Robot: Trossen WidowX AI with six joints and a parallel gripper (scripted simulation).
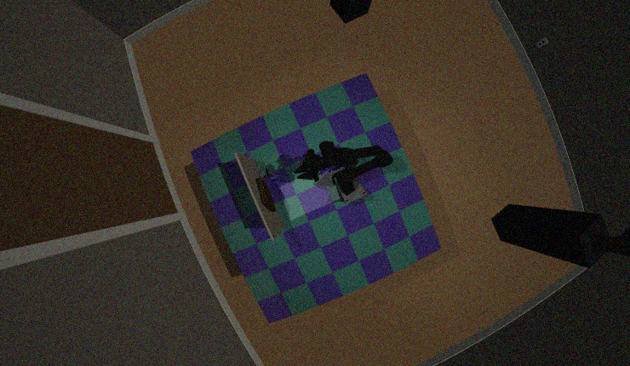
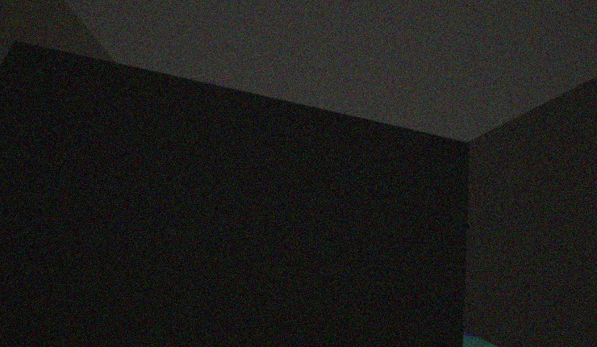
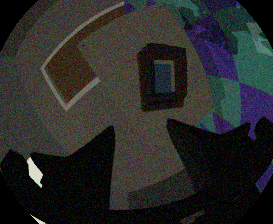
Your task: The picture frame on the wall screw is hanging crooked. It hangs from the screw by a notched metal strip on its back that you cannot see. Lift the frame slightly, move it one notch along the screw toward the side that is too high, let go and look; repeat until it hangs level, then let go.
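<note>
Right now my gripper tip is 210 mm short of the dark picture frame and 90 mm above it. The rest, counted from my gripper tip: pale wall panel 210 mm ahead, 100 mm below, 20 mm to the right.
</note>
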